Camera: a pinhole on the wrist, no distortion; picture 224 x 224 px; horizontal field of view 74.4 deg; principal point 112.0 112.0 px. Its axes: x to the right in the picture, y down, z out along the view. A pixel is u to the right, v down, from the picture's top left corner.
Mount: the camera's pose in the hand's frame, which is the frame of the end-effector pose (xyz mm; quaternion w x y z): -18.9 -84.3 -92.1 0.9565 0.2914 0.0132 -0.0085
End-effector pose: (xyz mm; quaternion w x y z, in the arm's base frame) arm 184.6 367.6 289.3 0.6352 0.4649 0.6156 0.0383
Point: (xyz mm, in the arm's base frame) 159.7 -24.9 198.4
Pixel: 43 109
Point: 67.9 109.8 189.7
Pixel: 50 67
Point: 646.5 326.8 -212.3
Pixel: outside the picture
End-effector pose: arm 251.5 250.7 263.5 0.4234 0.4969 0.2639 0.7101
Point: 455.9 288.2 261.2
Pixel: 119 207
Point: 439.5 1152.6 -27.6
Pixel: outside the picture
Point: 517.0 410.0 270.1
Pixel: 162 168
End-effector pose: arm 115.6 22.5 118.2 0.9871 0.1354 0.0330 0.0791
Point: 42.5 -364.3 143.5
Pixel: 56 63
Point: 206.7 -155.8 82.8
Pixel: 186 88
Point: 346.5 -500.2 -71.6
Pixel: outside the picture
